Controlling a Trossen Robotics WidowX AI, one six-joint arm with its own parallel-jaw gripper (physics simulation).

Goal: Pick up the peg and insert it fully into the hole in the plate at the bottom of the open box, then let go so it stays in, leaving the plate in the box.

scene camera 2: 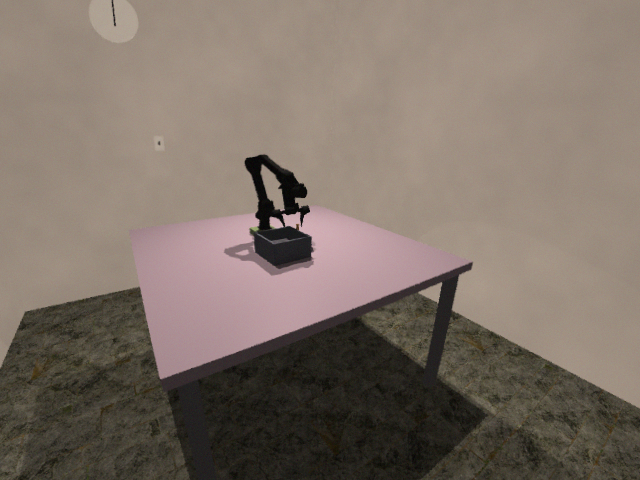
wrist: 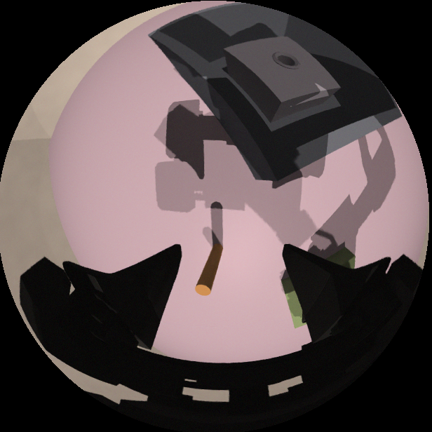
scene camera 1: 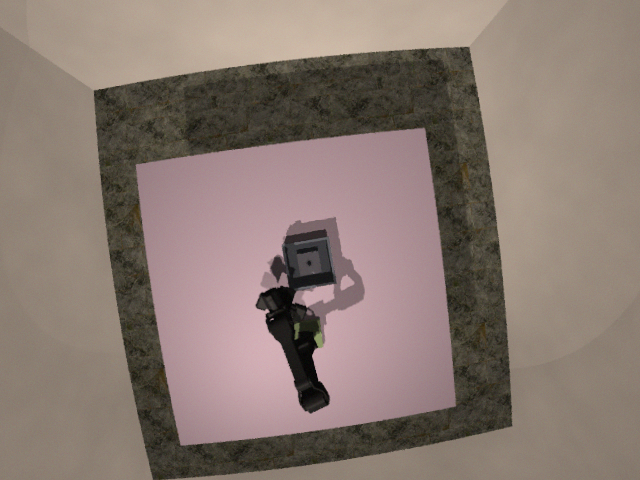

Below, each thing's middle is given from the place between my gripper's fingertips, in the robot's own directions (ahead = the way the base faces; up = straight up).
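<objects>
The orange-brown peg [wrist: 203,286] is 3 cm behind my hand, 4 cm to the left of it and 3 cm below it. I also see the dark grey box [scene camera 1: 327,277], and that is 12 cm to the right of my hand, 15 cm ahead of it and 2 cm below it. As for the grey plate [wrist: 281,77], it is 15 cm ahead of my hand and 12 cm to the right of it, and 4 cm below it.
</objects>
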